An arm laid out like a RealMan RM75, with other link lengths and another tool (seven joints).
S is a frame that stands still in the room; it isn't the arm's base.
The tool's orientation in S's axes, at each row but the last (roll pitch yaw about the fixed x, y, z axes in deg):
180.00 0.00 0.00
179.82 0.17 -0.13
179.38 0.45 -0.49
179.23 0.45 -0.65
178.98 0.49 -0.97
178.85 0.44 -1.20
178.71 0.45 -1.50
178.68 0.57 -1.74
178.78 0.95 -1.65
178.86 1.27 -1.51
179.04 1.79 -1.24
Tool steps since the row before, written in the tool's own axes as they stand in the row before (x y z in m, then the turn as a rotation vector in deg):
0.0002 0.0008 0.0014 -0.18 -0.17 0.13
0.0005 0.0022 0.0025 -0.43 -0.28 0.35
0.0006 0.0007 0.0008 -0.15 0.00 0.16
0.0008 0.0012 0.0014 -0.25 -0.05 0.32
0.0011 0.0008 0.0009 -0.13 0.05 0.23
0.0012 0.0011 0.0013 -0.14 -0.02 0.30
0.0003 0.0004 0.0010 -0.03 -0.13 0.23
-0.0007 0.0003 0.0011 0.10 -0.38 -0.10
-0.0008 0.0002 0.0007 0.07 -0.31 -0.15
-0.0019 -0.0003 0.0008 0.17 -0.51 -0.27
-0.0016 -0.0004 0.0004 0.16 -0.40 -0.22
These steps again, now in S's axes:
0.0002 -0.0008 -0.0014 -0.18 0.17 -0.13
0.0005 -0.0022 -0.0025 -0.43 0.28 -0.35
0.0006 -0.0007 -0.0008 -0.15 0.00 -0.16
0.0008 -0.0012 -0.0014 -0.25 0.05 -0.32
0.0011 -0.0008 -0.0009 -0.13 -0.05 -0.23
0.0012 -0.0012 -0.0013 -0.14 0.02 -0.30
0.0003 -0.0004 -0.0010 -0.03 0.13 -0.23
-0.0007 -0.0003 -0.0011 0.11 0.38 0.09
-0.0008 -0.0002 -0.0007 0.08 0.31 0.14
-0.0019 0.0003 -0.0008 0.19 0.51 0.26
-0.0016 0.0004 -0.0004 0.18 0.40 0.21

